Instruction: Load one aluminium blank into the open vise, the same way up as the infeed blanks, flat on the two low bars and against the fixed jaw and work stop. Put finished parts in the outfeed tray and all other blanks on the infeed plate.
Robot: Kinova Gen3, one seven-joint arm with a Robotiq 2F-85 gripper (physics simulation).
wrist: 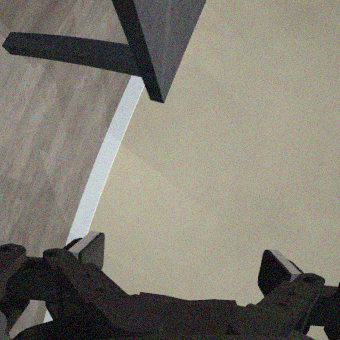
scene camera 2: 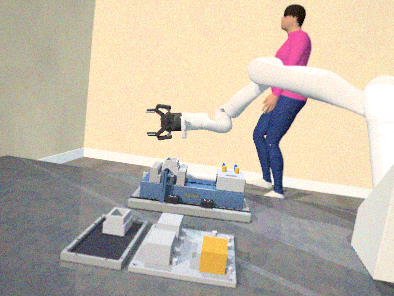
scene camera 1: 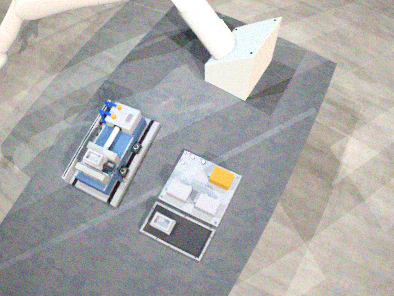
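Observation:
The blue vise (scene camera 1: 118, 145) (scene camera 2: 230, 199) has a pale part with a recess in its top (scene camera 1: 93, 157) (scene camera 2: 171, 162) between its two grey jaws. Seating on the bars is hidden. Two light grey blanks, one (scene camera 1: 178, 191) (scene camera 2: 171, 222) and another (scene camera 1: 207, 204) (scene camera 2: 159, 247), stand on the infeed plate (scene camera 1: 187, 170) (scene camera 2: 185, 279). A pale part with an open pocket (scene camera 1: 162, 223) (scene camera 2: 117, 221) stands at one end of the outfeed tray (scene camera 1: 170, 245) (scene camera 2: 90, 260). My gripper (scene camera 2: 151, 122) (wrist: 182, 259) is open and empty, pointing sideways well above the vise in scene camera 2.
An orange block (scene camera 1: 221, 177) (scene camera 2: 213, 255) stands on the infeed plate near small pins. Two orange and blue fittings stand on the vise's end block. A person in pink (scene camera 2: 295, 47) stands behind the arm. A dark panel (wrist: 167, 45) and bar show in the wrist view.

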